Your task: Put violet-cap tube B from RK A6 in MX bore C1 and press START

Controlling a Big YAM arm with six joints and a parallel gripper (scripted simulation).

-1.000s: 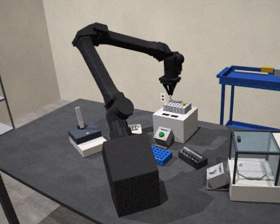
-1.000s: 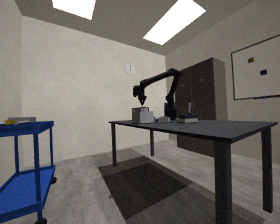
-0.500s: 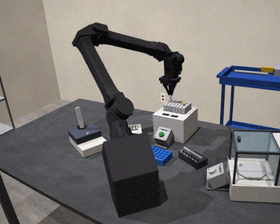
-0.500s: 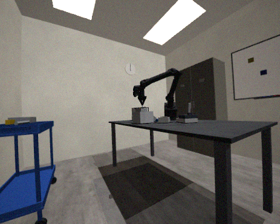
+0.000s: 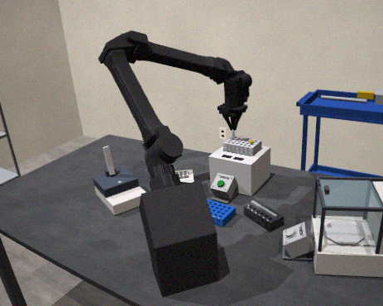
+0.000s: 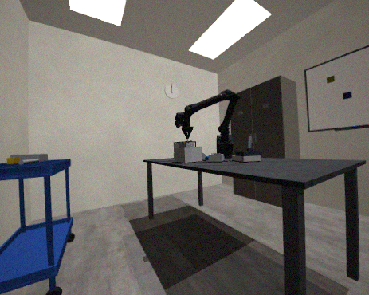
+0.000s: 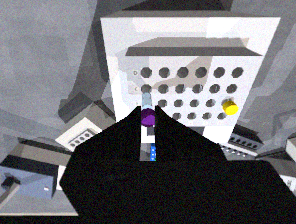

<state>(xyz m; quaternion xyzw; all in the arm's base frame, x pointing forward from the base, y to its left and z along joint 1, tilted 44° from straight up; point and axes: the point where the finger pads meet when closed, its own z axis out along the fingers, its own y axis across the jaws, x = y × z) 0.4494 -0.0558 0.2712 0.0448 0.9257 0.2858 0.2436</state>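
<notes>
Right now my hand is 2 cm above the tube B. The rest, counted from my hand: blue rack RK (28 cm behind, 9 cm to the right, 20 cm below); then dry block DB (22 cm behind, 11 cm to the left, 19 cm below); then dark magnet block MG (22 cm behind, 25 cm to the right, 20 cm below).
</notes>
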